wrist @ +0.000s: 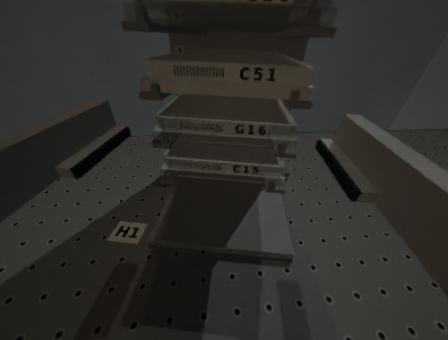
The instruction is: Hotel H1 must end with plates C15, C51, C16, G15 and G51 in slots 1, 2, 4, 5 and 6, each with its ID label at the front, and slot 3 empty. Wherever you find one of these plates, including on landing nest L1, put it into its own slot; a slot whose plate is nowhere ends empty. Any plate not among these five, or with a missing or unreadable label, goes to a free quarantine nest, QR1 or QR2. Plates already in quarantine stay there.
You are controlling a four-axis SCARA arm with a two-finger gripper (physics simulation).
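Frame: origin at the arm's base, x ahead, y left, z up, level; millimetres.
Where they show: gripper, fingertip midpoint: (221, 124).
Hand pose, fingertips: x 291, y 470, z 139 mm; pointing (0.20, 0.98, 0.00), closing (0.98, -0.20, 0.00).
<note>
After its pixels a point has its place.
Hotel H1 (272, 225) {x 350, y 480, z 21 mm} stands ahead with its slots facing the view. Plate C15 (225, 151) {x 296, y 480, z 115 mm} is the lowest plate, clear, with its label at the front. Plate G16 (227, 109) {x 297, y 486, z 143 mm}, also clear, lies just above it, label at the front. Plate C51 (232, 61) {x 296, y 472, z 171 mm}, opaque and cream, lies above G16, label at the front. Another label (268, 1) {x 308, y 462, z 192 mm} shows at the top edge, cut off and unreadable. My gripper (221, 124) {x 291, y 470, z 139 mm} is open and empty; its fingers stand wide apart in front of the hotel, touching no plate. Plates G15 and G51, nest L1, QR1 and QR2 do not show.
The H1 floor tag (127, 232) {x 197, y 491, z 13 mm} lies left of the hotel's base. The perforated table (345, 295) {x 391, y 414, z 13 mm} runs around the base, with dark shadows across its left and front parts. Clear shelf brackets (312, 31) {x 324, y 453, z 183 mm} jut out above C51. A grey wall is behind.
</note>
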